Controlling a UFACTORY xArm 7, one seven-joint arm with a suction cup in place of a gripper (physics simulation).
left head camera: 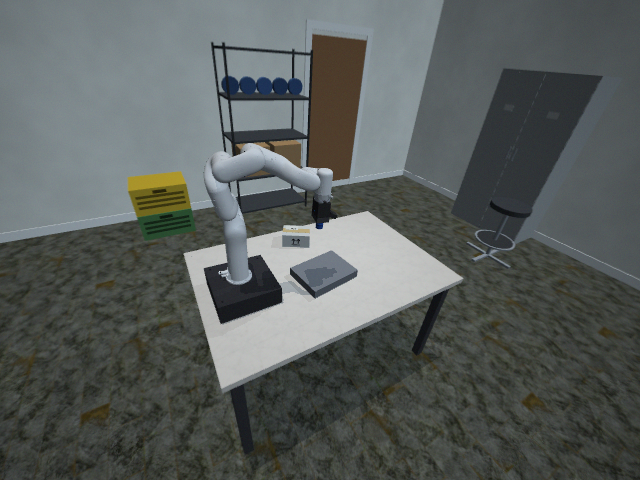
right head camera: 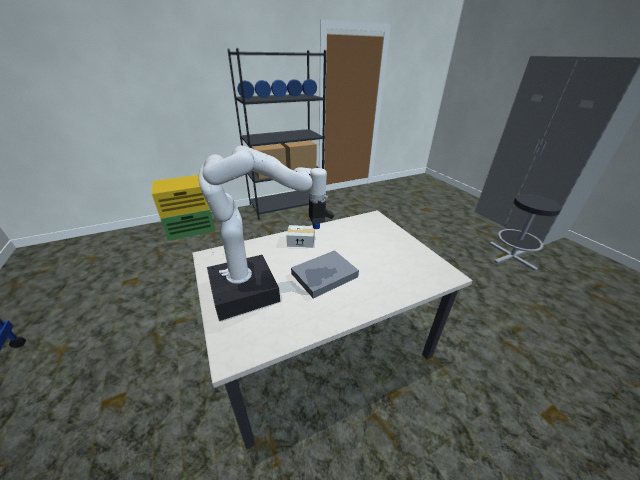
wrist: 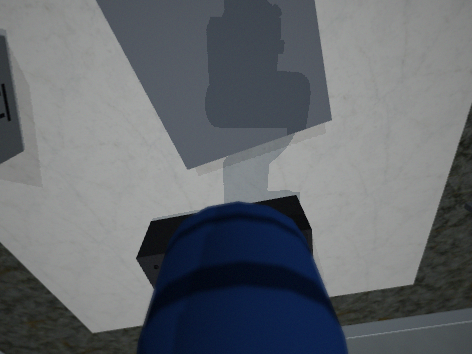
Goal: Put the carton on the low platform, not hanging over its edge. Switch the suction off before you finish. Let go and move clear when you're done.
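Frame: origin at the arm's base, x left, y up, z ahead, level; millimetres.
Seen in the pictures: end effector, tool point: [left head camera: 319,227] [right head camera: 316,227] [wrist: 237,259]; arm's base, origin of the base link: [left head camera: 239,276] [right head camera: 239,275].
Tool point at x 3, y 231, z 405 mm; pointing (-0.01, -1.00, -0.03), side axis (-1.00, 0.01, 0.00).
Observation:
Pixels of each thing's top centre, then the offset from my tool point to it. Level surfaces: height alone.
- grey carton, middle of its top: [left head camera: 296,230] [right head camera: 300,230] dx +377, dy -244, dz -16 mm
- low grey platform, middle of its top: [wrist: 218,34] [right head camera: 324,268] [left head camera: 324,268] dx +10, dy -284, dz +52 mm
- white table, its level: dy -332 mm
A small white and grey carton [left head camera: 295,238] [right head camera: 300,238] with a tan tape strip and two arrows stands upright on the table near its back edge. Part of the carton [wrist: 7,100] shows at the left edge of the wrist view. The low grey platform [left head camera: 323,271] [right head camera: 324,271] [wrist: 165,90] lies flat on the table, in front of the carton and apart from it. My suction gripper [left head camera: 319,226] [right head camera: 316,226] [wrist: 240,210], with its blue cup, hangs in the air above the table. It is open, with no carton on the cup.
The white table [left head camera: 392,258] [right head camera: 403,263] [wrist: 370,200] carries the arm's black base block [left head camera: 242,289] [right head camera: 242,289] [wrist: 170,237] left of the platform. A shelf rack [left head camera: 311,113] [right head camera: 324,113], yellow and green crates [left head camera: 160,196] [right head camera: 180,196] and a stool [left head camera: 510,207] [right head camera: 537,204] stand away from the table.

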